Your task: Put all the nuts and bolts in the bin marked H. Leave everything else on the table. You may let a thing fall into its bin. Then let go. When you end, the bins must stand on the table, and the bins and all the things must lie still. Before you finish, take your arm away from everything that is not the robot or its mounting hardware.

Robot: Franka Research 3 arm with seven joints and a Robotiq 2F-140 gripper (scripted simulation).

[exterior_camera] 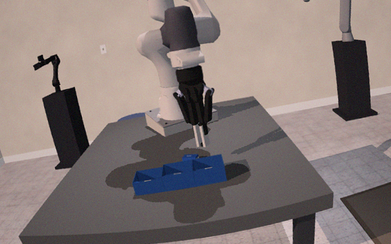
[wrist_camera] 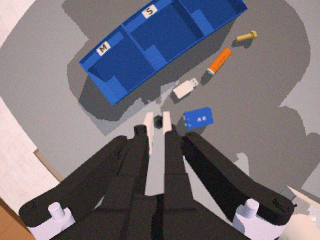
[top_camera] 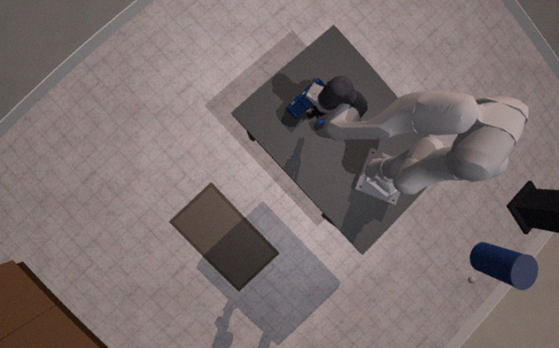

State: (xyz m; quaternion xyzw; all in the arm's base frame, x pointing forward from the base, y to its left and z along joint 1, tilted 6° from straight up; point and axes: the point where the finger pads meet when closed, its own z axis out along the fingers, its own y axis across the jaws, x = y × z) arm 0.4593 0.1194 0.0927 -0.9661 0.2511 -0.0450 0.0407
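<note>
The blue bin lies 100 mm ahead of my hand, 70 mm to the right of it and 70 mm below it. Round my hand: orange stick-like thing (20 mm ahead, 130 mm to the right, 90 mm below); then blue block (40 mm behind, 40 mm to the right, 90 mm below); then dark round piece (30 mm below).
</note>
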